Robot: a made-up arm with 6 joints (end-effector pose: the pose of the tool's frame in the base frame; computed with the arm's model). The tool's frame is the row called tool. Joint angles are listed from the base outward.
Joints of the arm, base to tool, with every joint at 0 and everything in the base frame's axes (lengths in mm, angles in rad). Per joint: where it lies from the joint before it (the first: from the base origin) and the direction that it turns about. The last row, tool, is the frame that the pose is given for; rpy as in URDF.
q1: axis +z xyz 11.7 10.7 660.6
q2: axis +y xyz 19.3 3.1 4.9
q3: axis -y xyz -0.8 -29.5 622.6
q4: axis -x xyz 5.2 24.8 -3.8
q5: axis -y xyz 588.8 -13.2 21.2
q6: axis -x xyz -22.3 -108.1 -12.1
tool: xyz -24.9 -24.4 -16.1 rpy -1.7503 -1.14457 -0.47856
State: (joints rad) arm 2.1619 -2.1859 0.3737 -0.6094 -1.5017 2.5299
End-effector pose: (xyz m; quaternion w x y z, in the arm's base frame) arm 0.6725 -0.7371 0.6471 0.0651 -0.1829 0.4294 0.8820
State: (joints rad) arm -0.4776 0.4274 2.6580 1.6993 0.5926 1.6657
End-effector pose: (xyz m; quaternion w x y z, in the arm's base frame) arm -0.1212 0.1041 1.5855 0.8981 -0.0029 -0.4339 -0.0717
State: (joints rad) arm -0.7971 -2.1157 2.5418 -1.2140 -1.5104 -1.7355
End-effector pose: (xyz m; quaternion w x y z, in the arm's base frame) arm -0.4917 0.3841 -0.2106 0.0639 -0.4390 -0.8469 -0.2934
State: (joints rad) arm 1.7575 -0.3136 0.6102 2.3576 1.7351 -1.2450
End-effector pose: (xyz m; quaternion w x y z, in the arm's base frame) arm -0.0792 0.1375 1.8236 0.0531 0.3103 -0.9490 0.0164
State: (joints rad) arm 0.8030 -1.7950 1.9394 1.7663 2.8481 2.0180
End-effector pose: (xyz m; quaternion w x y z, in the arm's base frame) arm -0.7252 -0.7320 0.0718 0.5053 -0.3067 -0.6343 -0.4982
